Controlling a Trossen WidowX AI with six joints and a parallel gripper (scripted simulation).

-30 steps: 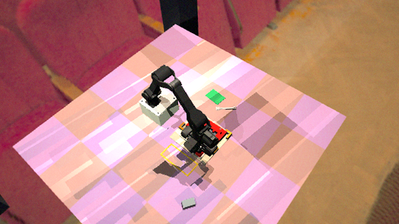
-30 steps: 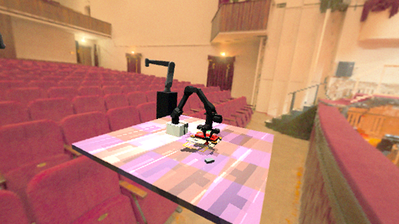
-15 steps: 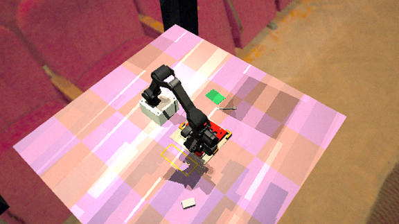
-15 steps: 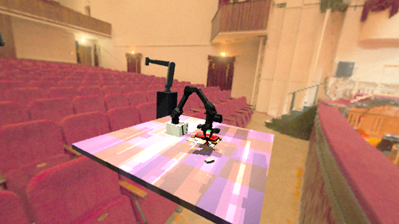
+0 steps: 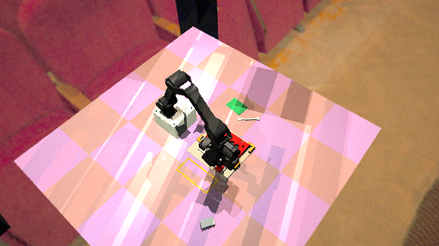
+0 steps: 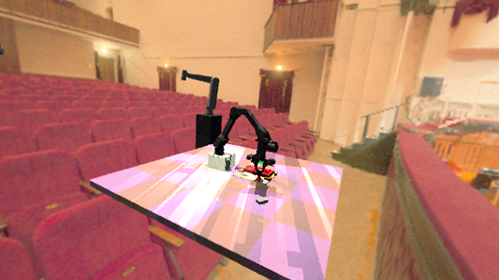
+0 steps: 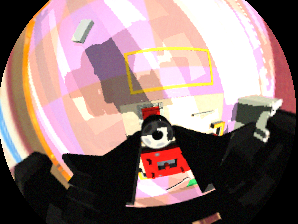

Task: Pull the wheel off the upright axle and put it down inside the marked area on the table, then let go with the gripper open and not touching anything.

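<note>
Right now the axle stand is 3 cm below my gripper tip. Also, from my gripper tip: small block (13 cm ahead, 23 cm to the right, 6 cm below); then black wheel (right at my gripper tip); then thin white rod (7 cm behind, 32 cm to the left, 6 cm below).
</note>
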